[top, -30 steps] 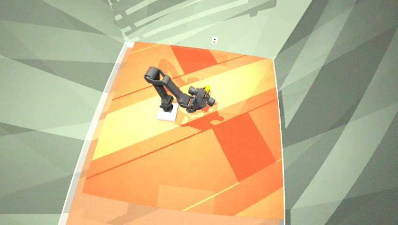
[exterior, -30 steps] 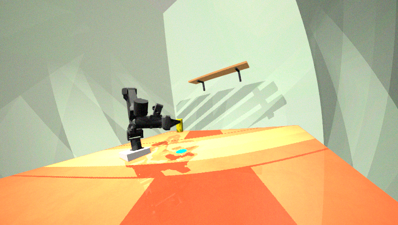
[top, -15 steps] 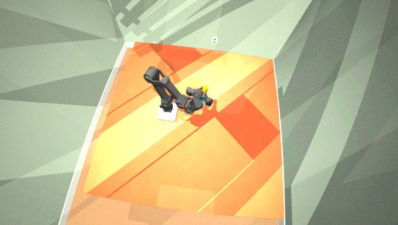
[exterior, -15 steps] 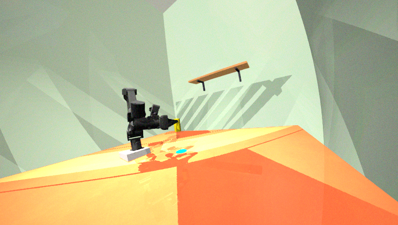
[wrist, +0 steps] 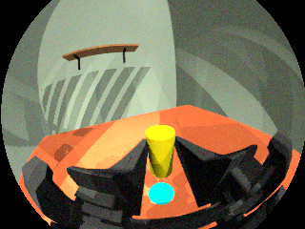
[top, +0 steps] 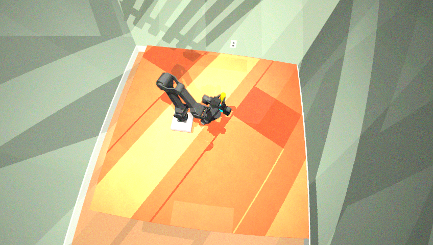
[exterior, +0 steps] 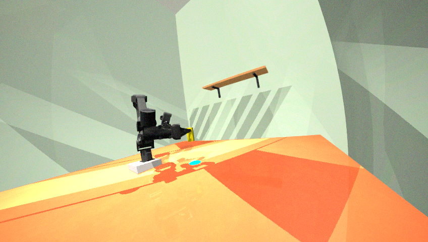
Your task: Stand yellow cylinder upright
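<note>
Right now my gripper tip is 16 cm above the cyan circle. The rest, counted from my gripper tip: yellow tall cylinder: 2 cm below.
</note>
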